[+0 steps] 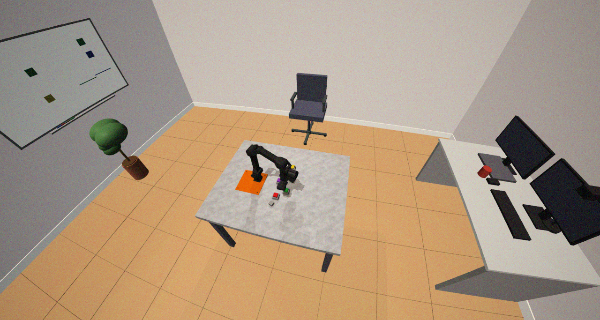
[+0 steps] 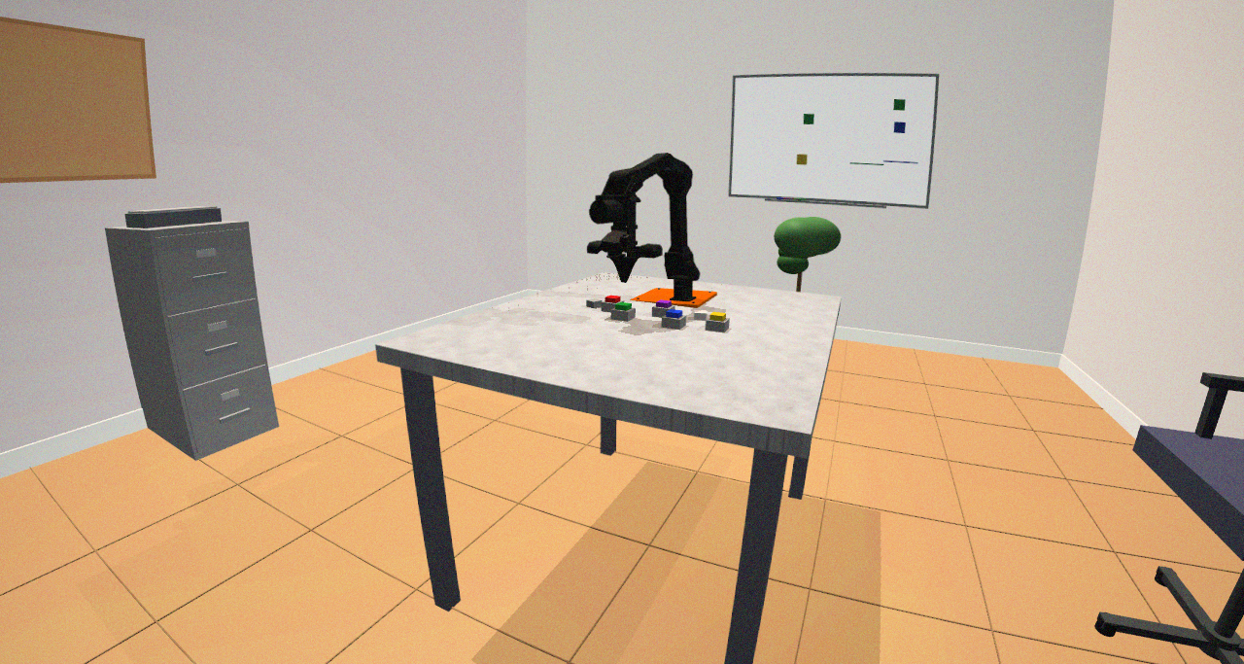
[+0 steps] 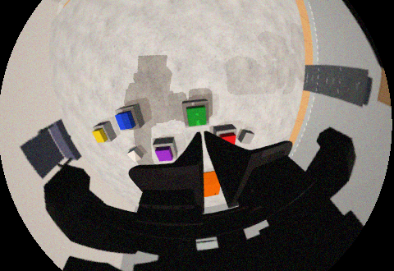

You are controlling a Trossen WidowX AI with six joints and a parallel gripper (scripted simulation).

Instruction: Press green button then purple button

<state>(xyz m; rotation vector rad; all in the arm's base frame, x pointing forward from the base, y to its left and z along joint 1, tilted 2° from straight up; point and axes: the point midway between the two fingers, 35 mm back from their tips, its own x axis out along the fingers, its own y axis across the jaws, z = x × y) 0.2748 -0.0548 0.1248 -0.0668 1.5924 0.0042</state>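
Now: the purple button 80 mm behind my gripper tip, 80 mm to the left of it and 60 mm below it. From my gripper tip the other things lie so: blue button 10 mm ahead, 140 mm to the left, 60 mm below; then green button 60 mm below; then red button 60 mm behind, 60 mm to the right, 60 mm below.
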